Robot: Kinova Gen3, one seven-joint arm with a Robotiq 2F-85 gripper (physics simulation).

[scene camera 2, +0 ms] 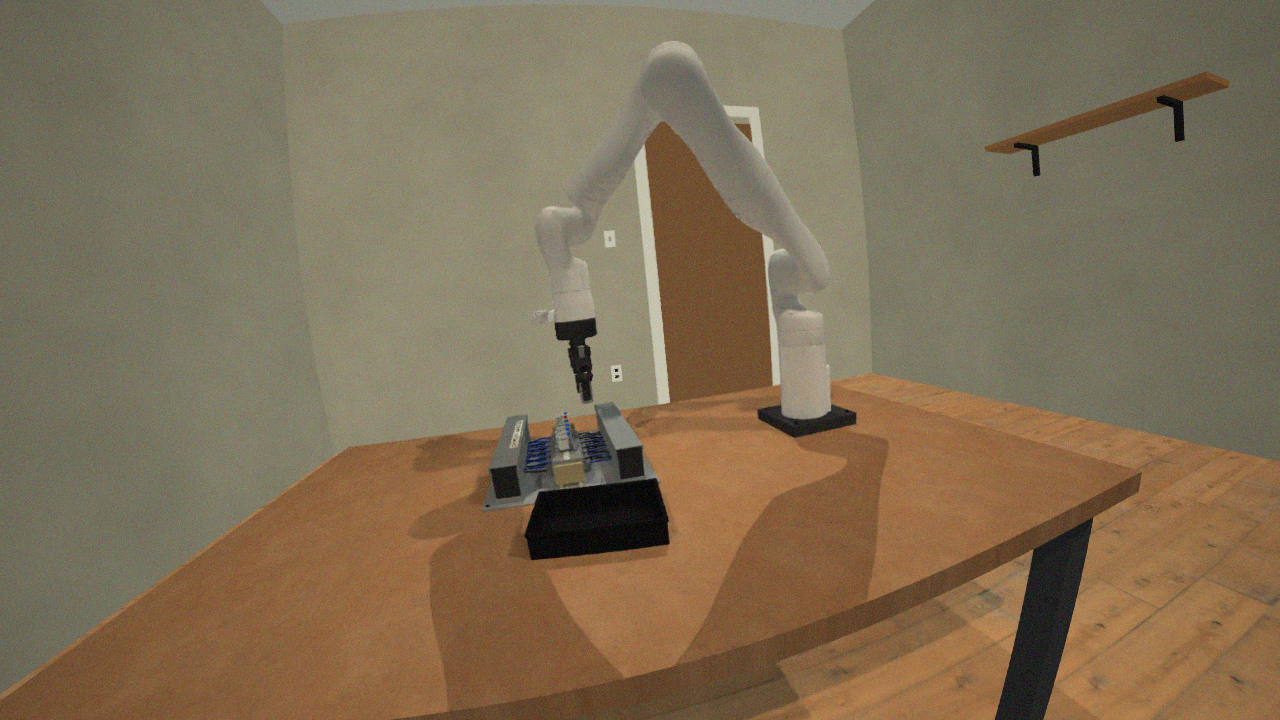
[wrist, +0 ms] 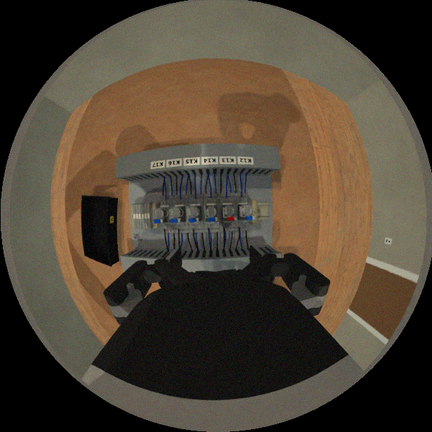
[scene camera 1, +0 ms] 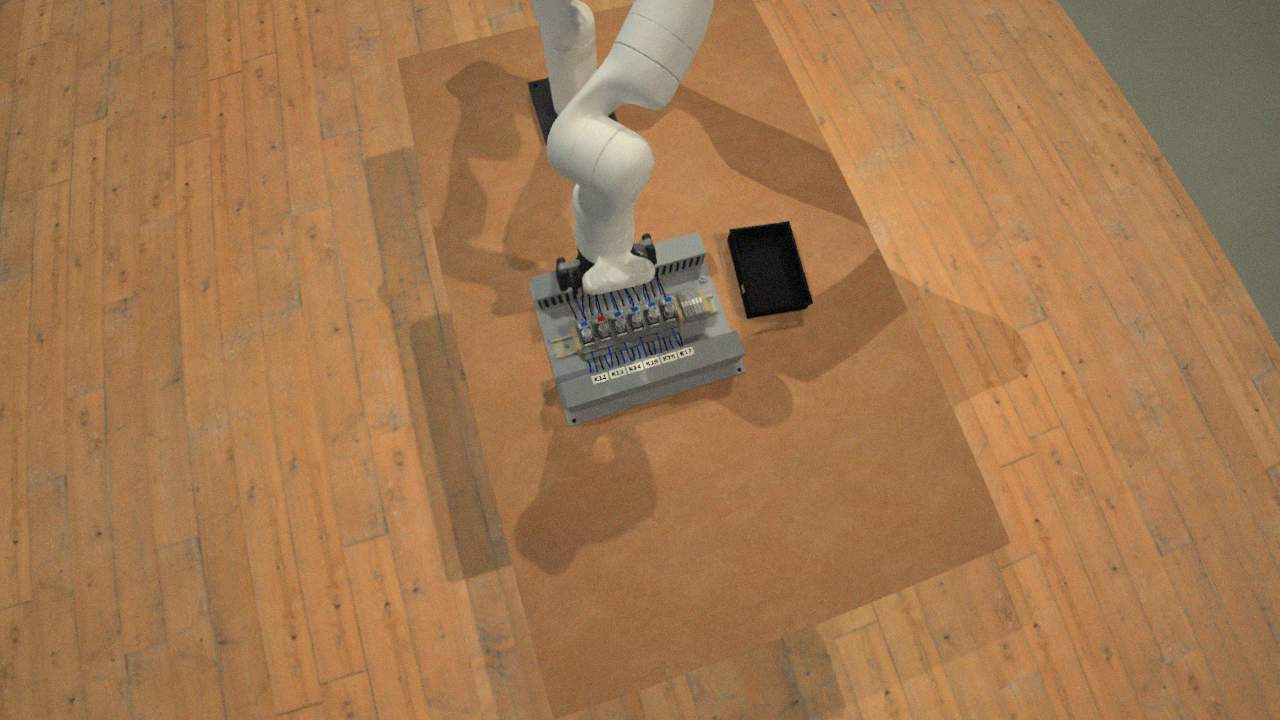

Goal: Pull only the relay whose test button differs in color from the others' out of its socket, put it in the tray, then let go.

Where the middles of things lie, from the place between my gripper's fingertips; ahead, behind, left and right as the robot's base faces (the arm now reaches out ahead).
My hand is 11 cm above the grey panel point(scene camera 1: 554, 323), 5 cm short of it and 3 cm to the right of it.
